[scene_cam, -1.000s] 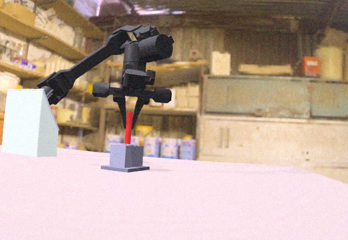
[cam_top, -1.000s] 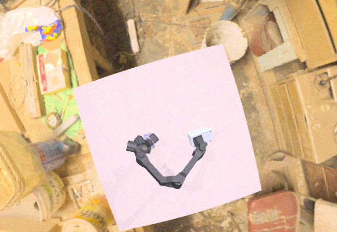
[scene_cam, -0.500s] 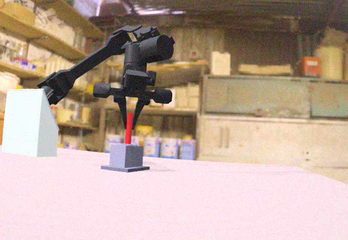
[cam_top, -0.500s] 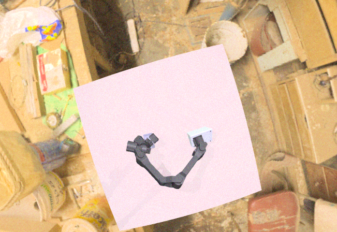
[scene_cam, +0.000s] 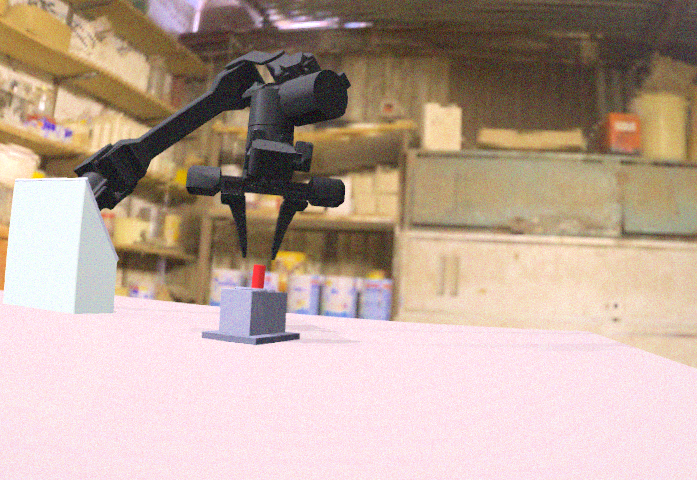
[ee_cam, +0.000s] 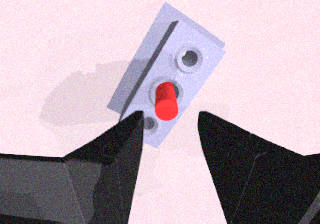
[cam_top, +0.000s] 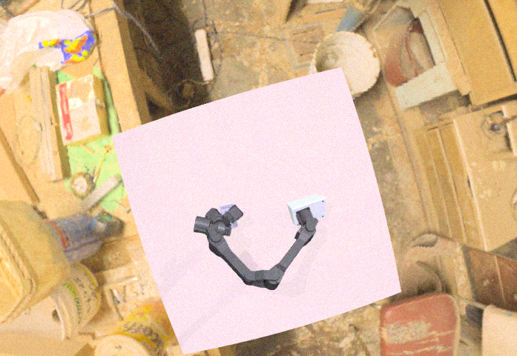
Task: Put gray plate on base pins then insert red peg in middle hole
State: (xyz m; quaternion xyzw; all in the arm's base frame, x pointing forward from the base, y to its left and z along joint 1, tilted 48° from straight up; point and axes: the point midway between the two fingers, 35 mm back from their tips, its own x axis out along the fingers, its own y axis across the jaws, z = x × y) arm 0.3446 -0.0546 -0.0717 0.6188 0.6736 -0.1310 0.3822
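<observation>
The red peg is 5 cm below my gripper tip. Also, from my gripper tip: flat base: 9 cm below; gray plate: 5 cm below.
</observation>
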